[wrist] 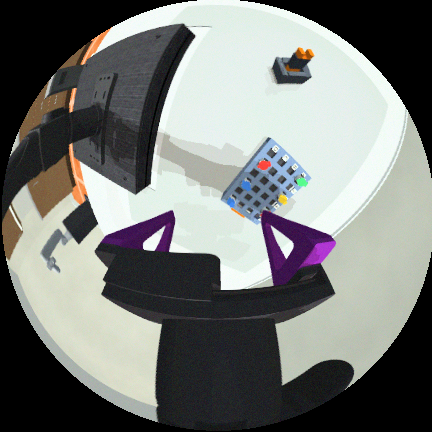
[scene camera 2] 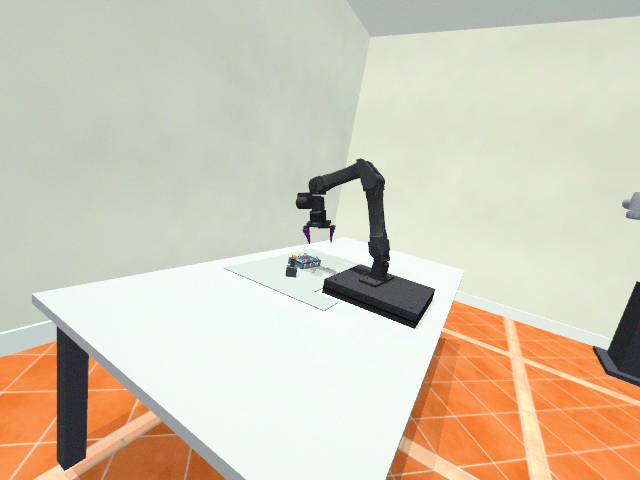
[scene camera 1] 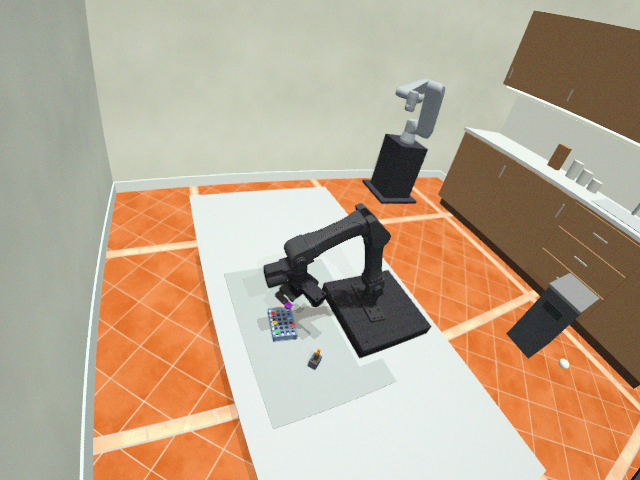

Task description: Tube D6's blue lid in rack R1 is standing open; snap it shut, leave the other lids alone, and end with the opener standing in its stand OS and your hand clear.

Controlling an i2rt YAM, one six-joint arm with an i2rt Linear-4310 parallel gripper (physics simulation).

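The blue rack R1 lies on the pale mat. Tube D6's blue lid is at the rack corner beside an orange strip; its exact angle is too small to tell. Another blue lid, a red lid, a green lid and a yellow lid show too; a second red one is mostly hidden by a fingertip. The opener stands in its dark stand OS. My gripper is open and empty, above and beside the rack.
The black arm base stands on the table, beside the mat. A grey arm on a black pedestal stands on the floor beyond the table.
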